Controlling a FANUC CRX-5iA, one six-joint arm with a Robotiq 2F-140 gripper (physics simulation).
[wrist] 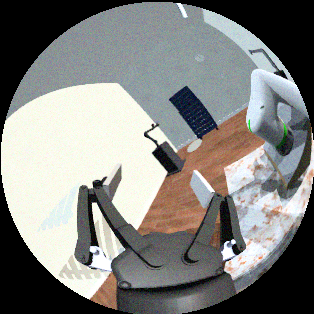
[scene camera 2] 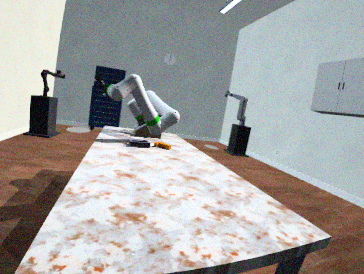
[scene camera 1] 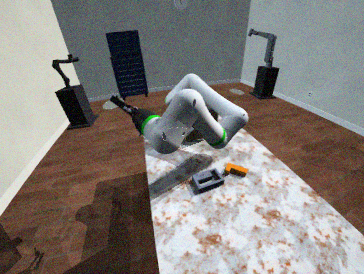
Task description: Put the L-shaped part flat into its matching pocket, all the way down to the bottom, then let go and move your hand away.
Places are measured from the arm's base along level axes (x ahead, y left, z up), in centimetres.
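Pixels of known places: gripper, fingertip midpoint: (wrist: pixel 157 174) (scene camera 2: pixel 99 86); arm's base, link origin: (wrist: pixel 283 139).
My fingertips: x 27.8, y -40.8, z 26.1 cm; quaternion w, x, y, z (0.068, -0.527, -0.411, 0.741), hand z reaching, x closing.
Note:
For each thing: its top centre in the pictures, then the offset to it from my fingertips.
- orange L-shaped part, top centre: (scene camera 1: pixel 236 169) (scene camera 2: pixel 162 143) dy +54.4, dx +23.3, dz -35.1 cm
- dark grey tray, top centre: (scene camera 1: pixel 208 177) (scene camera 2: pixel 139 140) dy +37.4, dx +25.6, dz -34.4 cm
The orange L-shaped part (scene camera 1: pixel 236 170) (scene camera 2: pixel 162 145) lies on the table, apart from the tray and to its right in both scene views. The dark grey tray (scene camera 1: pixel 209 187) (scene camera 2: pixel 138 145) with a recessed pocket stands on the table. The pocket's exact shape is too small to tell. My gripper (scene camera 1: pixel 114 98) (wrist: pixel 157 174) is open, with nothing between its fingers. It is raised beyond the table's left edge, pointing away from the part and the tray. The part and the tray do not show in the wrist view.
The white table with rusty blotches (scene camera 1: pixel 210 240) (scene camera 2: pixel 150 200) (wrist: pixel 250 220) runs under my arm. A dark blue cabinet (scene camera 1: pixel 127 62) (scene camera 2: pixel 106 107) (wrist: pixel 192 112) stands behind. Black pedestals (scene camera 1: pixel 75 106) (scene camera 1: pixel 265 82) with small arms stand on the floor at both sides.

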